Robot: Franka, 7 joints.
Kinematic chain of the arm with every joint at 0, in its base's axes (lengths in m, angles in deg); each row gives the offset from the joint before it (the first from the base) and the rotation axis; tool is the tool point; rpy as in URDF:
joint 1: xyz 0 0 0.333 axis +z
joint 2: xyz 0 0 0 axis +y
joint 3: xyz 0 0 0.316 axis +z
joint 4: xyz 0.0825 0 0 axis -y
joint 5: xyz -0.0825 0 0.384 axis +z
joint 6: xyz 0 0 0 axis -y
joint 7: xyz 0.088 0 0 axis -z
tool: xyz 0 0 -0.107 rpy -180 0 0
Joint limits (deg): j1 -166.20..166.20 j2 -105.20..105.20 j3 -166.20..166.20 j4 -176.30..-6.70 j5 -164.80..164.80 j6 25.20..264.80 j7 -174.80..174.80
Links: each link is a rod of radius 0.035 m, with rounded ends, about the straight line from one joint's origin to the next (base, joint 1, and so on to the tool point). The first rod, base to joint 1, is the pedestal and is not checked.
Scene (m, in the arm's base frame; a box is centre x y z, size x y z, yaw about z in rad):
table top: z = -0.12
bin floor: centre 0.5 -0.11 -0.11 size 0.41 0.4 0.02 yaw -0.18
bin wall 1: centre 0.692 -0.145 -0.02 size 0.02 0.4 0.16 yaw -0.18
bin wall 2: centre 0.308 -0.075 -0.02 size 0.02 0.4 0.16 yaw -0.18
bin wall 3: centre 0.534 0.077 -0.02 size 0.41 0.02 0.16 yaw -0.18
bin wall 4: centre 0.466 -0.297 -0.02 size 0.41 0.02 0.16 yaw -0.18
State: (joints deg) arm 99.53 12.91 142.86 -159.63 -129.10 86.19 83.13
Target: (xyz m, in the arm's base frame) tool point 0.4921 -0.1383 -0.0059
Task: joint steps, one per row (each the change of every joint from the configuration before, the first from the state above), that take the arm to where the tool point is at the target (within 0.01 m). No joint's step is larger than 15 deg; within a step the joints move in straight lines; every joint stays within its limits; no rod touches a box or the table.
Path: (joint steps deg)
1: -12.84 1.37 -14.42 2.86 1.14 -1.50 0.00
2: -12.85 1.37 -14.42 2.86 1.14 -1.49 0.00
3: -12.84 1.37 -14.41 2.87 1.14 -1.50 0.00
4: -12.84 1.37 -14.42 2.86 1.14 -1.50 0.00
5: -12.84 1.37 -14.42 2.86 1.13 -1.49 0.00
6: -12.85 1.37 -14.42 2.86 1.14 -1.50 0.00
7: -12.84 1.37 -14.42 2.86 1.14 -1.50 0.00
8: -12.84 1.38 -14.41 2.87 1.14 -1.49 0.00
9: -12.85 1.37 -14.42 2.86 1.14 -1.50 0.00
10: -0.55 10.19 -0.58 5.34 -2.13 3.89 0.00
11: -0.56 10.19 -0.58 5.34 -2.12 3.89 0.00
12: -0.55 10.20 -0.58 5.35 -2.13 3.88 0.00

